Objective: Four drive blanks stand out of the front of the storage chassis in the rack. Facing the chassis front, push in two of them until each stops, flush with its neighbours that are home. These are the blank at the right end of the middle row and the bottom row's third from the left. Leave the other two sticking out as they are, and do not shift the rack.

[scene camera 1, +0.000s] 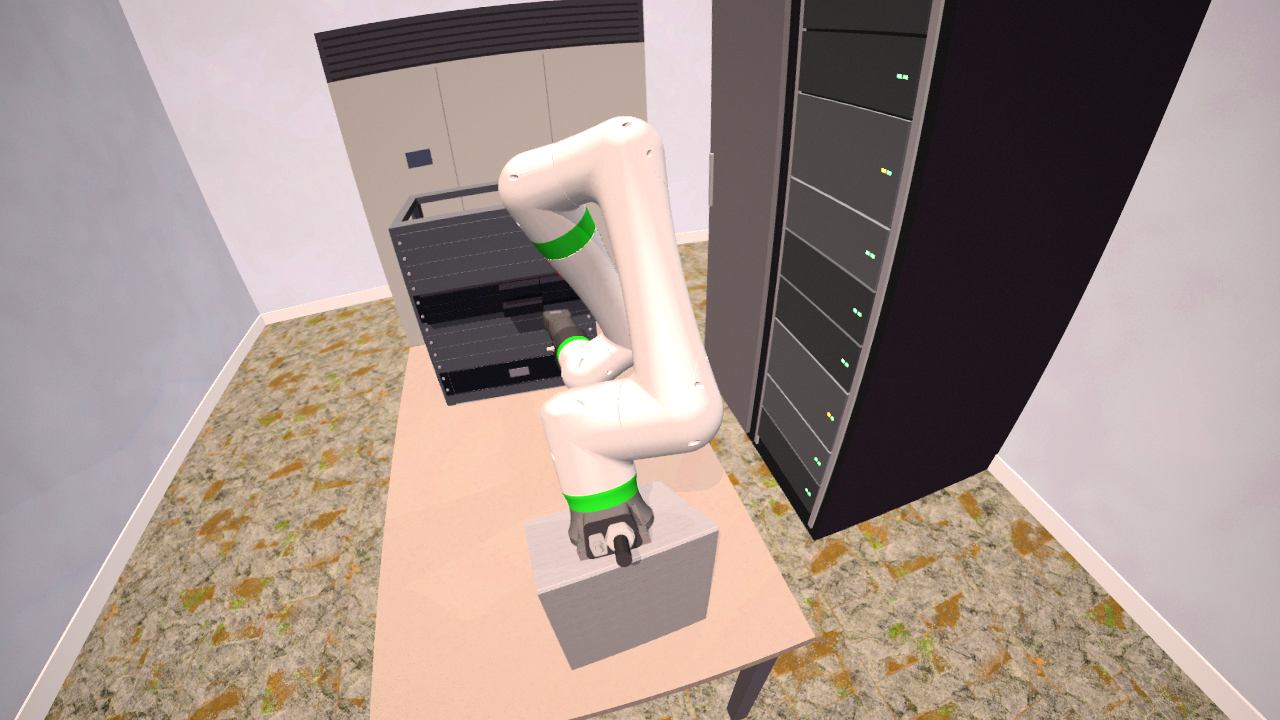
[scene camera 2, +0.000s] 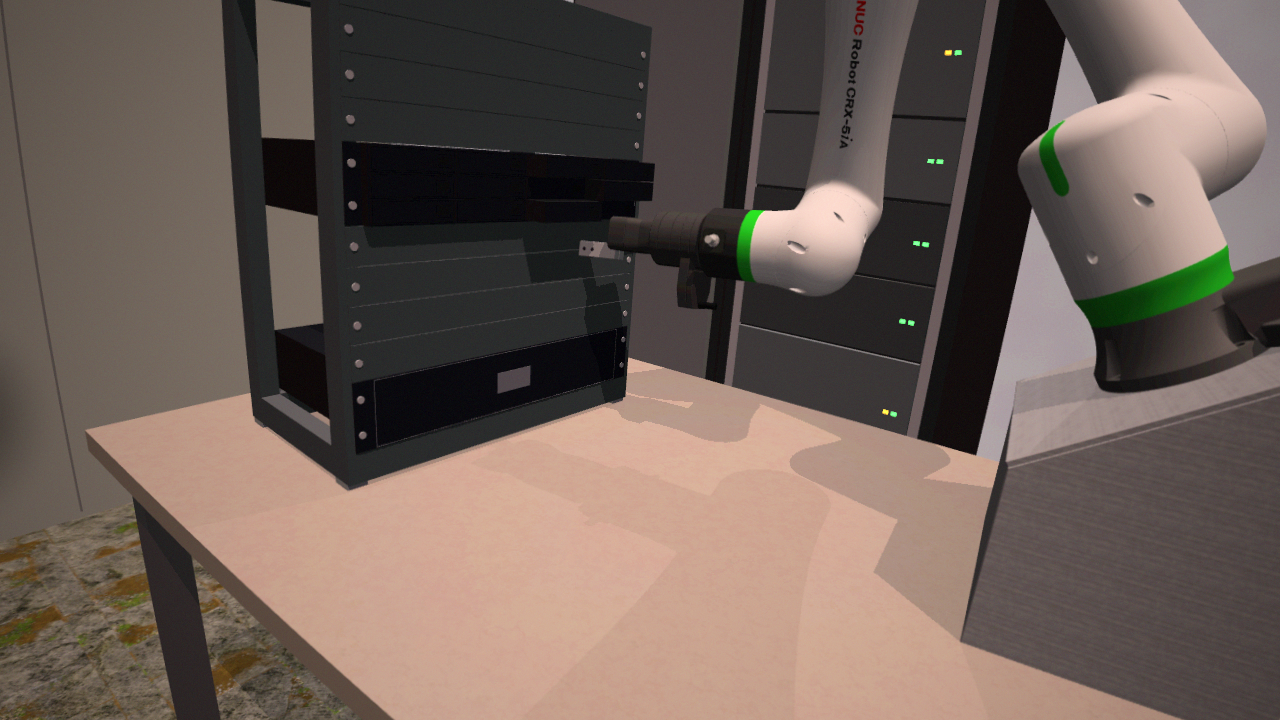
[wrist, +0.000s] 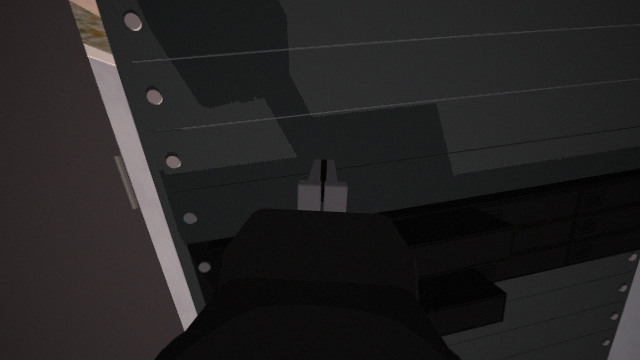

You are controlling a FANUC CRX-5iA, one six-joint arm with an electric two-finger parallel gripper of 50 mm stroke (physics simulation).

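Frame: origin at the arm's base, x ahead, y left, z up, level; millimetres.
Seen in the pictures: gripper, between the fingertips: (scene camera 1: 550, 315) (scene camera 2: 582, 248) (wrist: 323, 172); arm's base, origin of its link: (scene camera 1: 612, 527) (scene camera 2: 1183, 360).
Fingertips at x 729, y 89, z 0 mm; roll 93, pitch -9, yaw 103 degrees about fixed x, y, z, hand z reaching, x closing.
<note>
Offsets run from my fingertips to a thing's top centre. "spot": to the spot under its first point. Level surfaces: height alone.
The dark storage chassis (scene camera 1: 438, 305) (scene camera 2: 429, 186) (wrist: 607, 220) sits in the rack (scene camera 1: 465, 243) (scene camera 2: 332, 268). The bottom row's third blank from the left (scene camera 1: 521, 305) (scene camera 2: 563, 210) (wrist: 462, 245) sticks out. Another protruding blank @[130 mm up, 7 mm ahead, 70 mm left] (scene camera 1: 520, 284) (wrist: 465, 310) is above it, lower in the upside-down wrist view. At the right end, blank fronts @[spot: 89 mm up, 47 mm back, 39 mm right] (scene camera 2: 627, 190) stand out past the rack edge in scene camera 2; the gripper body hides that end in the wrist view. My gripper (scene camera 1: 549, 348) (scene camera 2: 586, 248) (wrist: 323, 172) is shut and empty, its tips below the chassis, in front of the plain panels.
Plain filler panels (scene camera 2: 429, 53) (wrist: 500, 55) lie above and below the chassis. A lower unit with a light label @[spot: 178 mm down, 7 mm back, 123 mm left] (scene camera 1: 519, 371) (scene camera 2: 513, 379) sits at the rack's bottom. The rack stands on the table @[272 mm down] (scene camera 1: 447, 501) (scene camera 2: 429, 555). A tall server cabinet (scene camera 1: 1029, 268) stands to the right.
</note>
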